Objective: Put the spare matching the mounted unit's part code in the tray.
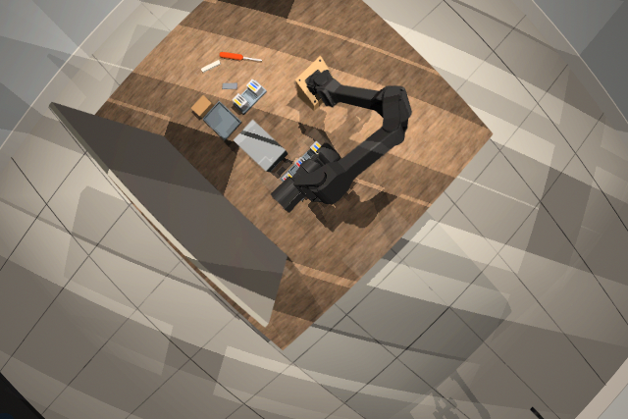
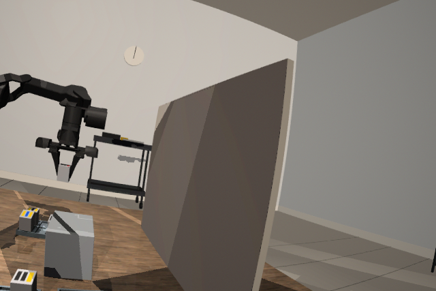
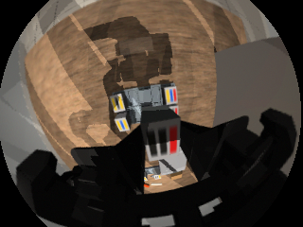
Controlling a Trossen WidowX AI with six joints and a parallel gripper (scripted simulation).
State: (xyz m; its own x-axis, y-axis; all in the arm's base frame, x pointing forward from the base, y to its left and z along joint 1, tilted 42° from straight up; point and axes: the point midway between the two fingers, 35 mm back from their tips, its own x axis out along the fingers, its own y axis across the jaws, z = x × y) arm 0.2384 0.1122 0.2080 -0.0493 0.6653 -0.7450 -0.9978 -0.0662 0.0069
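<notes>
Now: the blue-grey tray 39 cm to the right of my gripper tip, 17 cm below it and 10 cm ahead of it. From my gripper tip the other things lie so: spare 2 cm above; then tall grey panel 31 cm ahead, 18 cm to the right, 6 cm above; then grey box 19 cm to the right, 12 cm below, 6 cm ahead.
</notes>
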